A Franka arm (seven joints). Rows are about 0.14 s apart.
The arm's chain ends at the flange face. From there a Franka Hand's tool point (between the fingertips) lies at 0.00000 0.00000 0.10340 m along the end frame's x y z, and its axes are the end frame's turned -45 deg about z.
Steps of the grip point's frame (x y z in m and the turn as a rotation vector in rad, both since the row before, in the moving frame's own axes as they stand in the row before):
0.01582, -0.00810, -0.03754, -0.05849, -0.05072, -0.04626
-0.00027, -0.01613, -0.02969, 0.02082, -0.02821, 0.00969
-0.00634, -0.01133, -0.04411, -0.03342, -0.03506, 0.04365
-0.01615, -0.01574, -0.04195, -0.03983, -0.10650, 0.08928
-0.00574, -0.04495, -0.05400, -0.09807, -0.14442, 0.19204
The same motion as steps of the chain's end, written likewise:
0.00471, -0.02487, -0.03723, -0.07722, 0.00549, -0.04626
-0.00801, -0.01174, -0.02963, -0.00523, -0.03467, 0.00969
-0.01227, -0.00853, -0.04399, -0.04842, -0.00116, 0.04365
-0.01722, -0.01015, -0.04128, -0.10347, -0.04714, 0.08928
-0.03080, -0.04493, -0.05243, -0.17147, -0.03277, 0.19204

